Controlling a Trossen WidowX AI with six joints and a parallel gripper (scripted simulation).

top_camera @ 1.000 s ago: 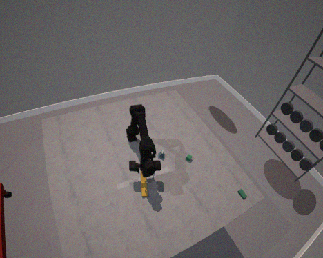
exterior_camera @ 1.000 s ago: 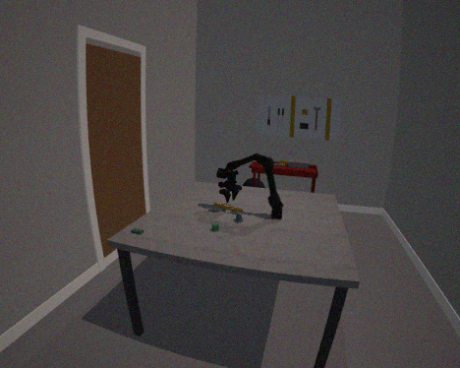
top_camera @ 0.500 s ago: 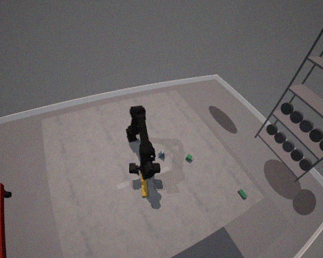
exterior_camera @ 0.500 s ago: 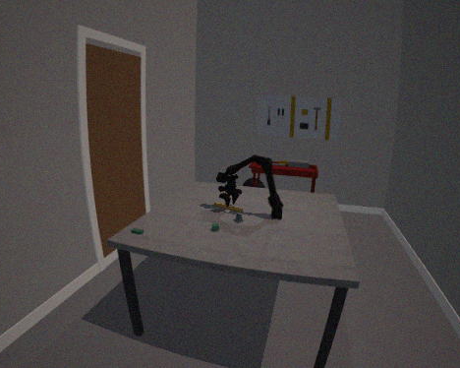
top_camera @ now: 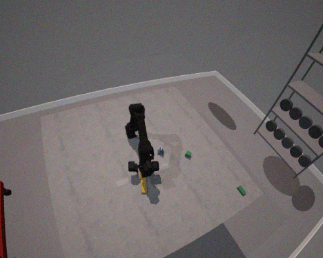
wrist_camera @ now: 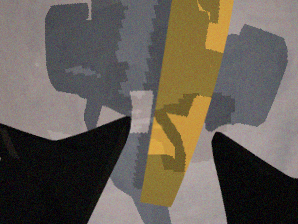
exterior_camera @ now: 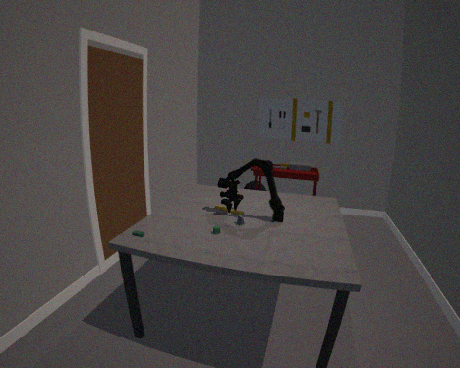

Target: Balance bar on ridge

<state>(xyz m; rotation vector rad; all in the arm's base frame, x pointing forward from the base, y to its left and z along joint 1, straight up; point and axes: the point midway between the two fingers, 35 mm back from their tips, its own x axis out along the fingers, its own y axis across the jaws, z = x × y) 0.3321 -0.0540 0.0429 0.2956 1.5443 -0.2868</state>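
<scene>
Now: the yellow bar 20 mm ahead of my gripper tip and 10 mm to the right of it. Also, from my gripper tip: green cube (10 mm behind, 360 mm to the left, 10 mm above); flat green block (410 mm ahead, 550 mm to the left).
</scene>
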